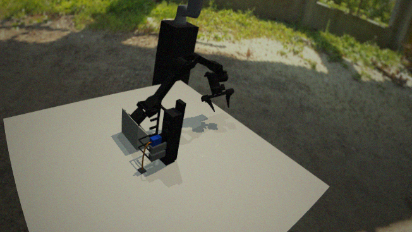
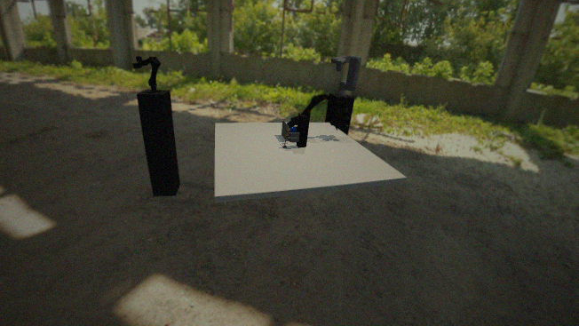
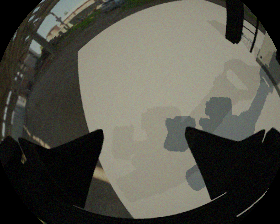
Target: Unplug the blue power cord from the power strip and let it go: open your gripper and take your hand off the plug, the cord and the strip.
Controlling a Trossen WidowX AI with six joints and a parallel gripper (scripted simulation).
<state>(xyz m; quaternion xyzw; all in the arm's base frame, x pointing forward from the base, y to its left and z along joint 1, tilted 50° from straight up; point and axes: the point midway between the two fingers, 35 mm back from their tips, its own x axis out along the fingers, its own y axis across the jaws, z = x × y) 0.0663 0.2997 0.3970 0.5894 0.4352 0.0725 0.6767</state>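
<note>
Right now the blue plug is 49 cm to the right of my gripper tip, 14 cm ahead of it and 5 cm above it. Also, from my gripper tip: dark foot 57 cm to the right, 15 cm ahead, 11 cm below.
</note>
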